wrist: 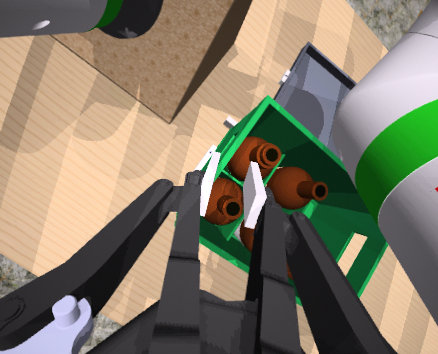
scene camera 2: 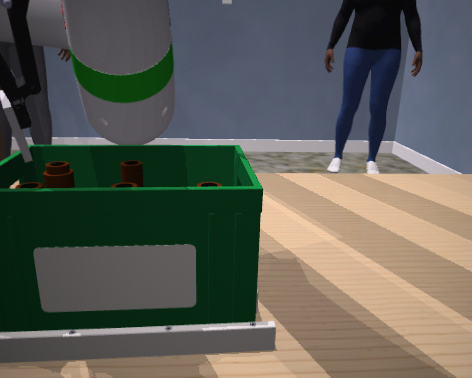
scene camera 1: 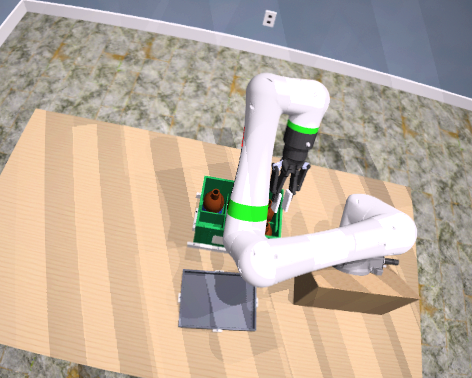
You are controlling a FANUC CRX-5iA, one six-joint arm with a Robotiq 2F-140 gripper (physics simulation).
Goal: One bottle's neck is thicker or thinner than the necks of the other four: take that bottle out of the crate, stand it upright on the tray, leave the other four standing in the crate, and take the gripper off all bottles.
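Frame: origin at the arm's base, x back, y left, z down, level; metres.
Seen in the pictures: gripper, fingertip midpoint: (wrist: 232, 169) (scene camera 2: 6, 157) (scene camera 1: 278, 209); arm's base, origin of the base link: (scene camera 1: 348, 265).
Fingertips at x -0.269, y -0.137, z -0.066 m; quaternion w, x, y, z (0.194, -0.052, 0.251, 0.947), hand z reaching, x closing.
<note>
Offsets run from my fingertips to a thing's top centre. "pt": to the spot under its first point.
Green crate @[dx -0.123, dy +0.006, dz +0.008 m] (scene camera 1: 212, 234) (scene camera 2: 225, 201) (wrist: 300, 145) holds upright brown bottles. One bottle @[dx -0.037, dy +0.050, dz +0.020 m] (scene camera 2: 58, 178) (wrist: 243, 159) has a visibly thicker, collared neck; in the wrist view it stands at the crate end nearest the tray. A thinner-necked bottle @[dx -0.123, dy +0.052, dz +0.020 m] (wrist: 289, 187) and another bottle @[dx -0.032, dy -0.034, dz +0.020 m] (wrist: 218, 202) stand beside it; one more bottle @[dx -0.212, dy -0.040, dz +0.020 m] (scene camera 1: 213, 201) shows at the crate's left. The gripper (scene camera 1: 281, 202) (wrist: 231, 189) is open, partly closed and empty, near the crate's back right edge; in the wrist view its pads flank the nearest bottle's neck. The grey tray @[pt dx -0.202, dy +0.339, dz +0.178 m] (scene camera 1: 200, 315) (wrist: 327, 90) holds nothing. Fingers and arm hide some bottles.
The white arm (scene camera 1: 257, 160) passes over the crate and hides its middle in scene camera 1. A brown base block (scene camera 1: 350, 297) (wrist: 155, 55) stands to the right. A pale strip @[pt dx -0.150, dy -0.099, dz +0.163 m] (scene camera 2: 150, 340) runs along the crate's foot. A person (scene camera 2: 372, 65) stands beyond the table.
</note>
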